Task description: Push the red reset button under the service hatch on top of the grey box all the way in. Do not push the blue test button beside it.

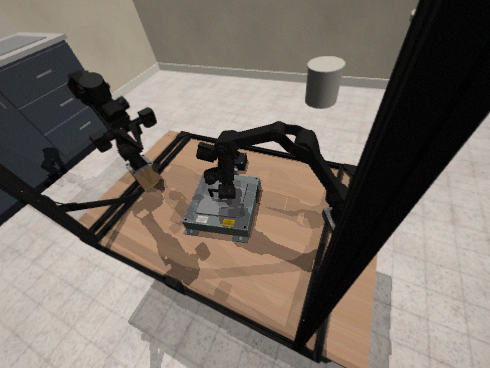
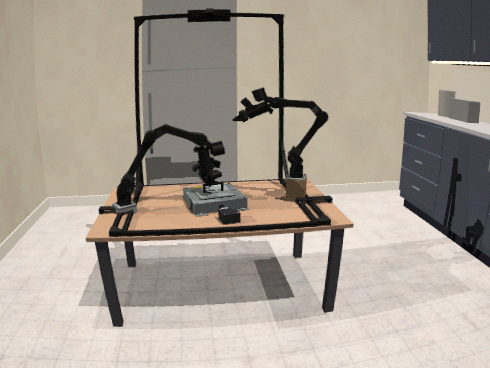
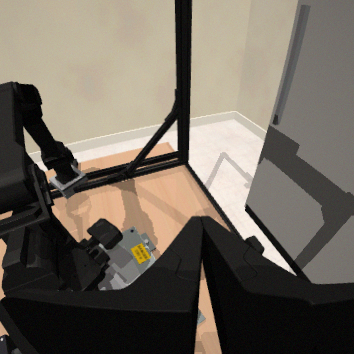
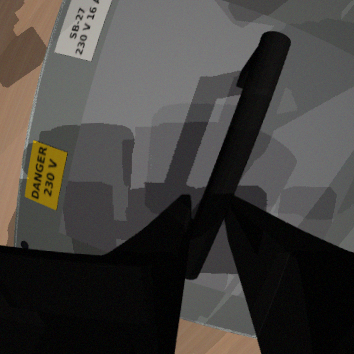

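Note:
The grey box (image 1: 215, 229) (image 2: 220, 204) (image 3: 132, 234) (image 4: 54, 102) stands on the table, with a white label and a yellow DANGER label along one edge. The service hatch (image 1: 202, 207) (image 4: 125, 60) is a flat grey panel on its top, with a black bar handle (image 4: 250, 125). My right gripper (image 2: 212, 183) (image 4: 206, 203) is low over the hatch, shut on the handle, which slants between its fingertips. The red reset button and blue test button do not show. My left gripper (image 2: 235, 119) (image 3: 199, 223) is shut and empty, high above the table, away from the box.
A small black block (image 1: 241, 160) (image 2: 230, 215) lies beside the grey box. A tan block (image 1: 147, 179) (image 2: 296, 189) is under the left arm's base. Black frame rails run along the table edges, with tall posts (image 2: 281, 90) rising from them.

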